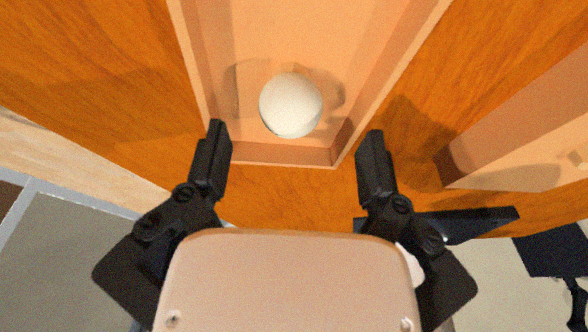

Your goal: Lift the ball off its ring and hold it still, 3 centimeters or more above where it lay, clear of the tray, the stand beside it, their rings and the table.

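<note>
A white ball sits inside the shallow orange tray, near its closer end wall. The ring under the ball is mostly hidden; a small piece of it shows just behind the ball. My gripper is wide open and empty. Its two black fingers stand on either side of the tray's near end, and the ball shows between and slightly beyond the fingertips. The stand is at the right, with a small part of its ring at the frame's right edge.
The orange wood table top lies around the tray, with a paler wood strip at the left. A dark plate lies behind the right finger at the table's near edge. Another dark panel shows at the lower right, over the pale floor.
</note>
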